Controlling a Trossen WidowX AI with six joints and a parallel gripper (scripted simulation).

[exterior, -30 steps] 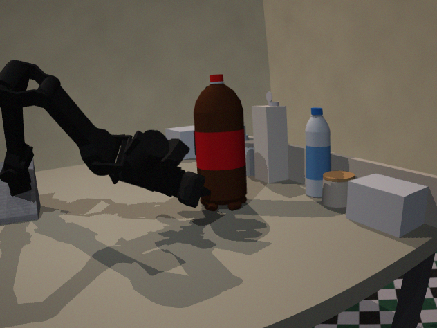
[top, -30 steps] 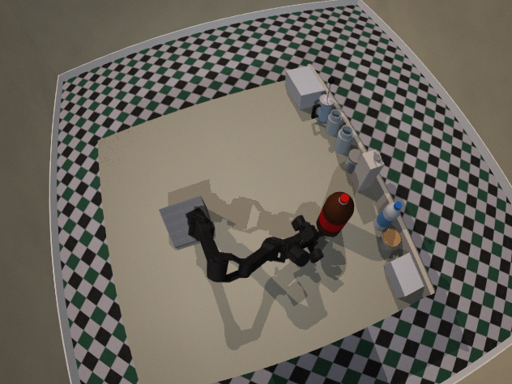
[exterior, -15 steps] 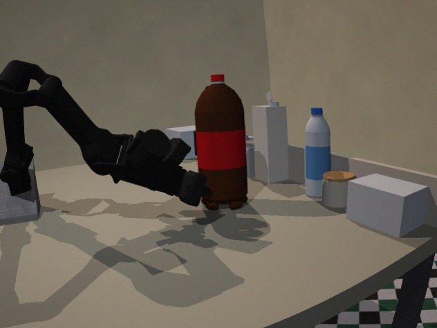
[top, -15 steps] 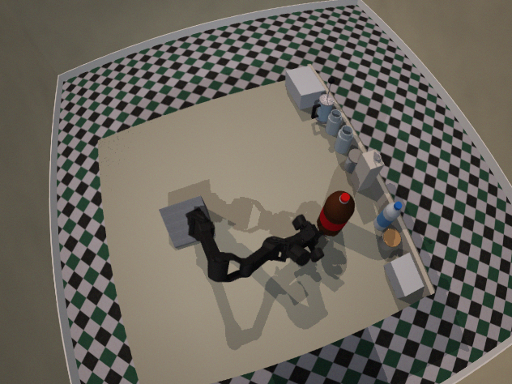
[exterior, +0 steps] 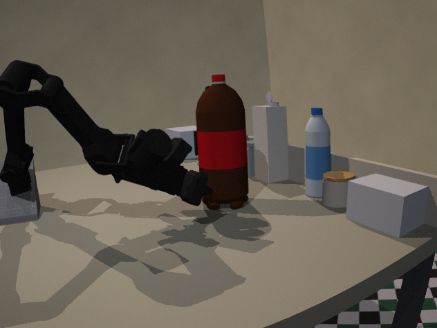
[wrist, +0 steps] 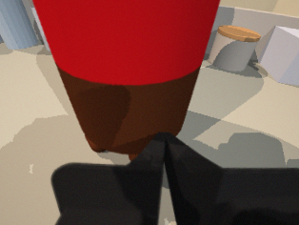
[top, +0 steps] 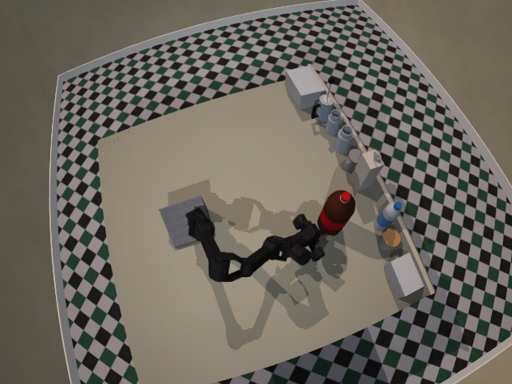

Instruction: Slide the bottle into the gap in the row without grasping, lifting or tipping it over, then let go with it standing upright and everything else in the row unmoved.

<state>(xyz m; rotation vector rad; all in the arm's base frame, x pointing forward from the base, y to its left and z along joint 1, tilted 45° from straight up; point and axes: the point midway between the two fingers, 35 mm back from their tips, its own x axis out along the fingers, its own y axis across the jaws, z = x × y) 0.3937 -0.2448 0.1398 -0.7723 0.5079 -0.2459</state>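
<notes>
My hand is 90 mm short of the brown cola bottle, 20 mm to the right of it and 90 mm below it. Also, from my hand: blue-capped water bottle (290 mm ahead, 80 mm to the right, 40 mm above); then french press (340 mm ahead, 520 mm to the left, 70 mm above); then cork-lidded jar (270 mm ahead, 170 mm to the right, 30 mm below).
</notes>
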